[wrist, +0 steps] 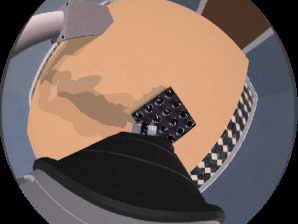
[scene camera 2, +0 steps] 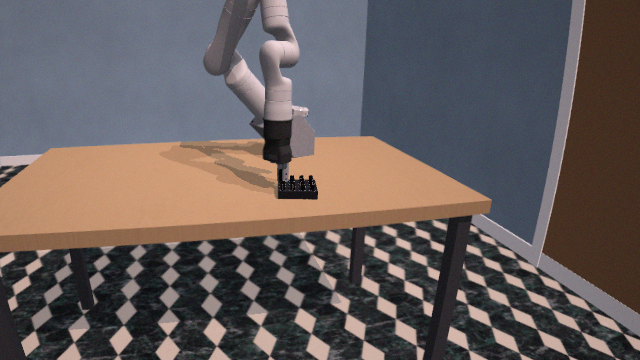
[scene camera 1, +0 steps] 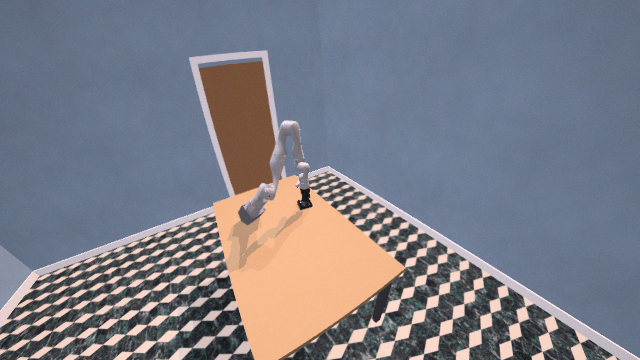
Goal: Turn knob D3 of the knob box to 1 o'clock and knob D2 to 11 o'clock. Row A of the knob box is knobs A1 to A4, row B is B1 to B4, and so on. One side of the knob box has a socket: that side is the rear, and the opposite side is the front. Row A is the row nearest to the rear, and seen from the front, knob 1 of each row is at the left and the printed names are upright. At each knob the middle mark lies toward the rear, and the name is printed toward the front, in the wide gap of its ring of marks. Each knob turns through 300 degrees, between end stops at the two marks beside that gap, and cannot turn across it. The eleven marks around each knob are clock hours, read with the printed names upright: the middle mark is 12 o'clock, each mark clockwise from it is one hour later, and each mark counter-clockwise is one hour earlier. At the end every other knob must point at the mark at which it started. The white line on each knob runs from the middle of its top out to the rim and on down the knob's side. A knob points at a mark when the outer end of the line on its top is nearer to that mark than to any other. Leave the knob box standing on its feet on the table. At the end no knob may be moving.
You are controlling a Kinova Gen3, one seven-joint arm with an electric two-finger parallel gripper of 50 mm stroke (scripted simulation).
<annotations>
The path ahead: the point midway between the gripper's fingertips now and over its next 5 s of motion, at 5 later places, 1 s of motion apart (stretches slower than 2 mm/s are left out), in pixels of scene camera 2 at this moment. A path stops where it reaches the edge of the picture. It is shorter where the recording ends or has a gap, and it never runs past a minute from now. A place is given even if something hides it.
The gripper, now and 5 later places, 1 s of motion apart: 282,181; 283,168; 282,164; 283,167; 283,178; 283,182
</annotations>
